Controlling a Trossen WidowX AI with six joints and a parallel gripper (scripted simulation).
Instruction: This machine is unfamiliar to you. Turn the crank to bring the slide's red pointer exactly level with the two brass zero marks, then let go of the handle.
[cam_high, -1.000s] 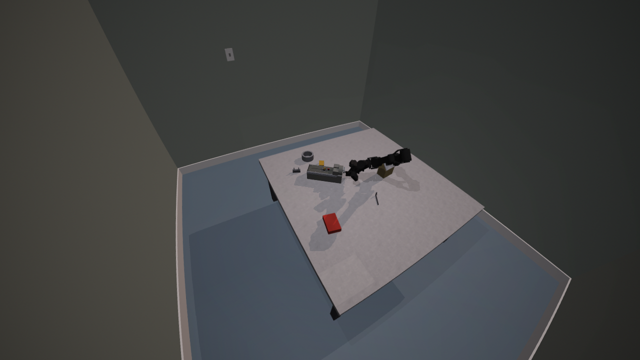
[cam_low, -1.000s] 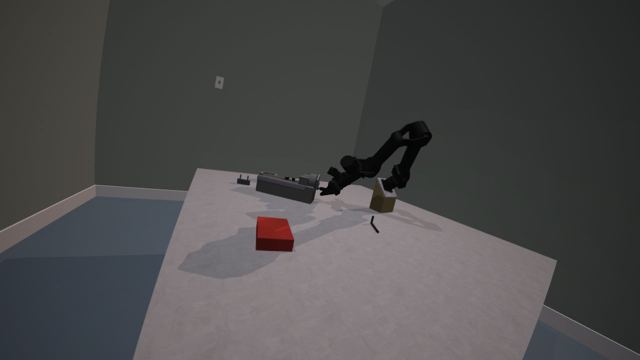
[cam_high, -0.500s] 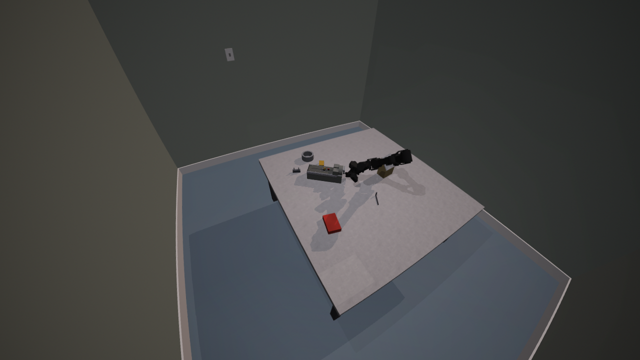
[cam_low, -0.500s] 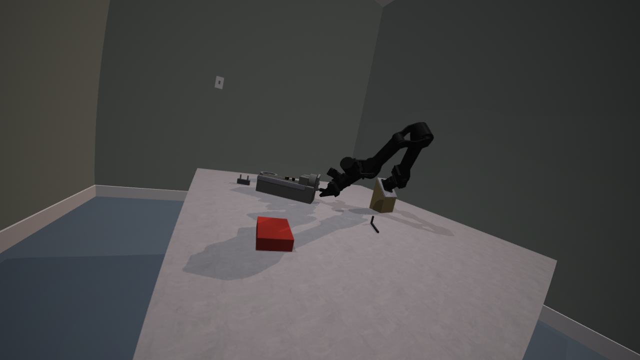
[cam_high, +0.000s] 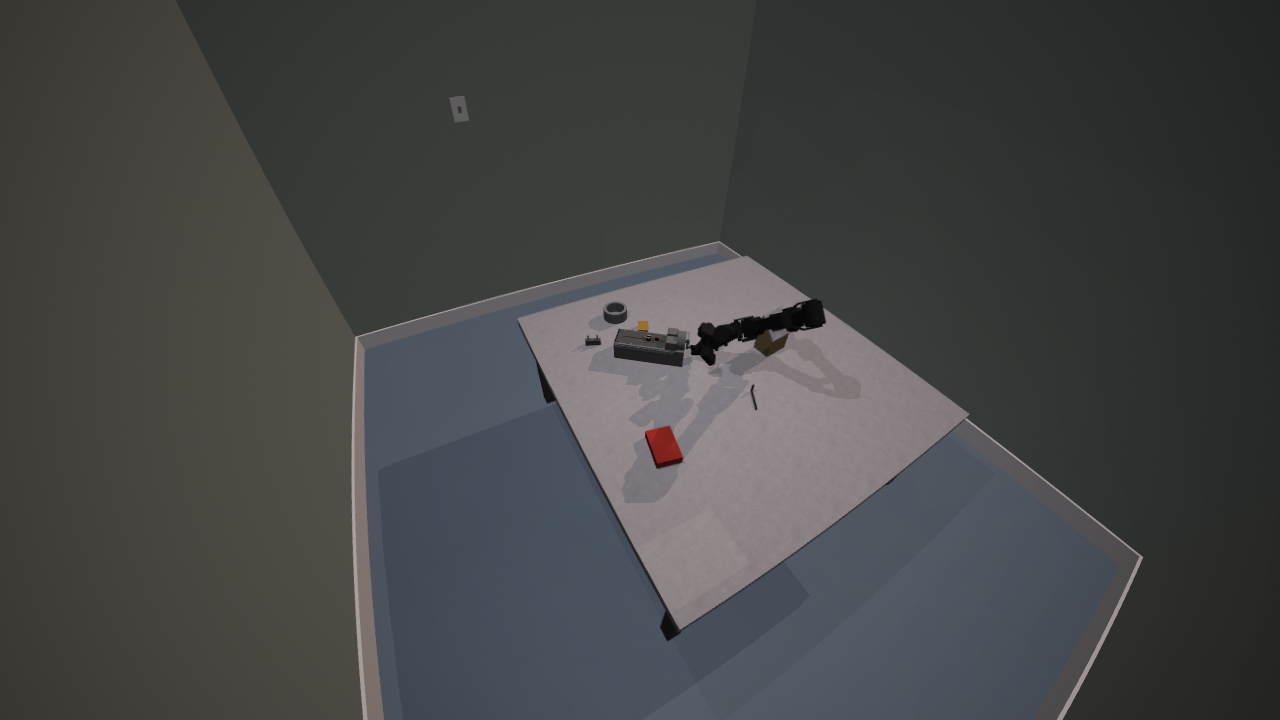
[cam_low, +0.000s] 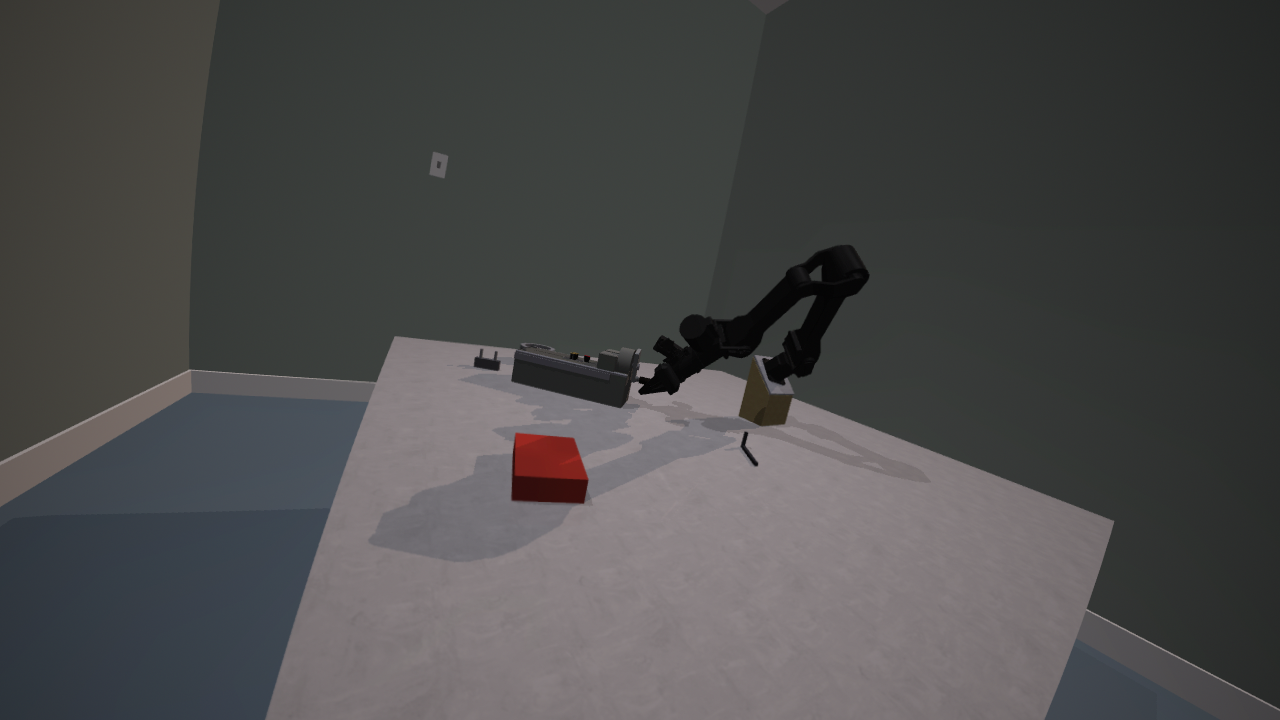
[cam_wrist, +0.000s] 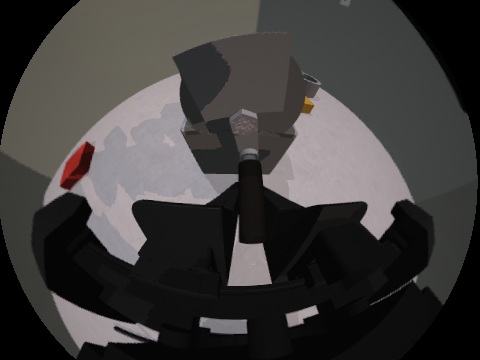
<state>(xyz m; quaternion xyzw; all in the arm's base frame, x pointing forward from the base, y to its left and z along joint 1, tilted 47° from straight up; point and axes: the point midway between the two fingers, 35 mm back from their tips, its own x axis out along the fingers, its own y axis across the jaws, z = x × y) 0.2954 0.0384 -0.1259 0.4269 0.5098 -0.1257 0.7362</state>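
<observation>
Right now the black crank handle is 1 cm behind my gripper tip, 1 cm to the left of it and 3 cm above it. Also, from my gripper tip: yellow block 8 cm ahead, 24 cm to the right, 2 cm below; then red pointer 11 cm ahead, 8 cm to the right, 5 cm above; then black bent key 10 cm behind, 26 cm to the left, 2 cm below.
</observation>
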